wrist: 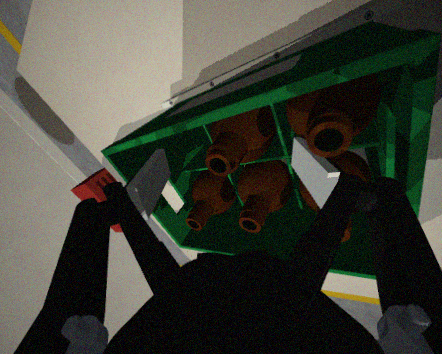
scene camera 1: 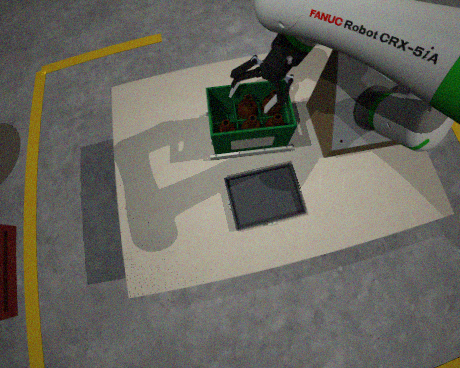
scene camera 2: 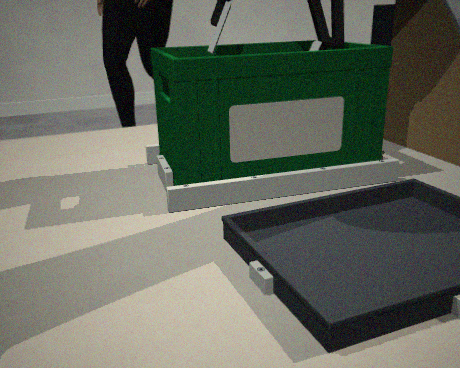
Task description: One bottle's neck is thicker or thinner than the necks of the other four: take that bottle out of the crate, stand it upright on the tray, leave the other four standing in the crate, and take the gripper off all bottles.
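Places are measured from the arm's base along level axes (x right, y up, z back), in centimetres.
Pixels of known places: gripper, fingertip midpoint: (wrist: 228, 156) (scene camera 1: 248, 102); arm's base at its link origin: (scene camera 1: 372, 108).
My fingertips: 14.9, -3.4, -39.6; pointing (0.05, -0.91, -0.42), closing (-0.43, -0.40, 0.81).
Observation:
Ahead of a thing's pixels: the offset from my fingertips to its top centre, as dx, dy, dz. "spot": to the spot under its first point.
The green crate {-3.7, +3.4, -0.8} (scene camera 1: 277, 138) (scene camera 2: 190, 125) (wrist: 175, 131) holds five brown bottles. In the wrist view, two stand in the far row, a middle one {+0.5, +2.2, +0.0} (wrist: 252, 135) and a right one {-0.3, +2.2, +9.2} (wrist: 362, 107); the far left cell is empty. The near row has a left (wrist: 212, 192), a middle (wrist: 267, 185) and a right bottle {spot: -7.0, -4.5, +9.7} (wrist: 354, 162), the last partly hidden by a finger. The far right mouth looks widest but is nearest the camera; I cannot tell surely which neck differs. My gripper (scene camera 1: 251, 98) (scene camera 2: 264, 48) (wrist: 228, 156) is open, tips around the crate's top opening, holding nothing. The dark tray {spot: -32.2, -13.6, -2.5} (scene camera 1: 265, 200) (scene camera 2: 375, 260) carries no bottle.
A pale rail {-13.5, -11.1, -2.2} (scene camera 1: 252, 153) (scene camera 2: 285, 182) runs along the crate's foot on the tray side. The arm's pedestal (scene camera 1: 324, 120) stands right of the crate. Small pale blocks touch the tray's sides, one {spot: -31.2, -12.7, -15.8} (scene camera 2: 261, 277) at its left. A person (scene camera 2: 135, 30) stands behind the table.

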